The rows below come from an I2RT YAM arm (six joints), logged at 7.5 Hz.
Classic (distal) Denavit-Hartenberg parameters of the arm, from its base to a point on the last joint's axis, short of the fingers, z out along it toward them. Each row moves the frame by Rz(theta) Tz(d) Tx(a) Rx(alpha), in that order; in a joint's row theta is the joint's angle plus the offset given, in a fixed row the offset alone. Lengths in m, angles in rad.
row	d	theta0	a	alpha
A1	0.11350	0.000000	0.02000	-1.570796
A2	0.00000	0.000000	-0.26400	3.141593
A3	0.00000	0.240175	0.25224	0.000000
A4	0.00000	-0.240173	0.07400	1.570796
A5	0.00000	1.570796	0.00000	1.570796
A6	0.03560	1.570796	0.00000	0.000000
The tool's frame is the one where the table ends.
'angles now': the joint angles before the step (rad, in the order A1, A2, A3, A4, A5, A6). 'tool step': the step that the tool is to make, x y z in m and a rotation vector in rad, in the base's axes. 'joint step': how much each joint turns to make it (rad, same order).
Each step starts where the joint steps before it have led.
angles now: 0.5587, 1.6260, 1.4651, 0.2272, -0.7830, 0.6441
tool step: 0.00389, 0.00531, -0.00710, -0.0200, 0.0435, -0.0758
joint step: 0.0122, 0.0149, 0.0053, -0.0355, 0.0881, 0.0034
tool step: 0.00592, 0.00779, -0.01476, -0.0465, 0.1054, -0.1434
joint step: 0.0202, 0.0241, 0.0077, -0.0810, 0.1629, 0.0287
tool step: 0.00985, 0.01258, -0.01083, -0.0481, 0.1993, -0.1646
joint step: 0.0255, 0.0598, 0.0861, -0.1704, 0.1770, 0.1114
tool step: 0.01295, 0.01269, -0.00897, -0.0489, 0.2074, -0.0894
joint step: 0.0123, 0.0920, 0.1427, -0.2125, 0.0729, 0.1132
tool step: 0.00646, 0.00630, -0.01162, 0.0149, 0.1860, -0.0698
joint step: 0.0042, 0.0542, 0.0634, -0.1110, 0.0160, 0.1469
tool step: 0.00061, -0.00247, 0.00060, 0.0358, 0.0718, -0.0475
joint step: -0.0050, -0.0001, 0.0079, -0.0225, 0.0039, 0.0858
